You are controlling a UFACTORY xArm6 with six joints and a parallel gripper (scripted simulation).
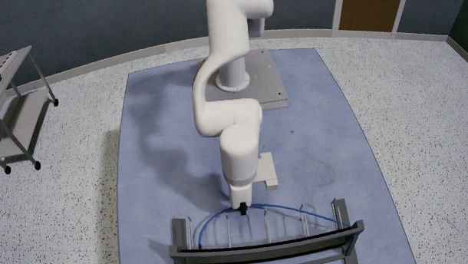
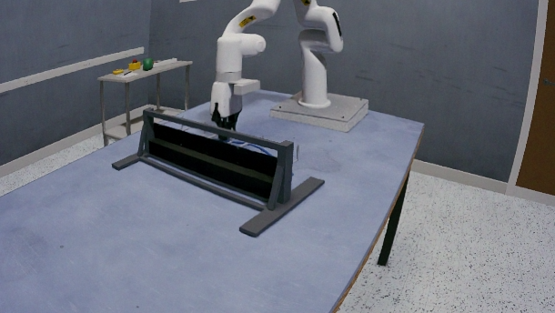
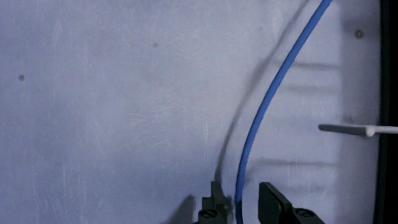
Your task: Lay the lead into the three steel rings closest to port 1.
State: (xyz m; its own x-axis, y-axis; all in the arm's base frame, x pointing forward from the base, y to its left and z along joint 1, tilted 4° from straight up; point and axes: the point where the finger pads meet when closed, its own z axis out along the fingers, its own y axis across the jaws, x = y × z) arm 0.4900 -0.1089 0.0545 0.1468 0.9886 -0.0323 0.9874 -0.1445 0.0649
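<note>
Now: hand 180 mm short of the rack, 30 mm to the right of it and 10 mm below it.
</note>
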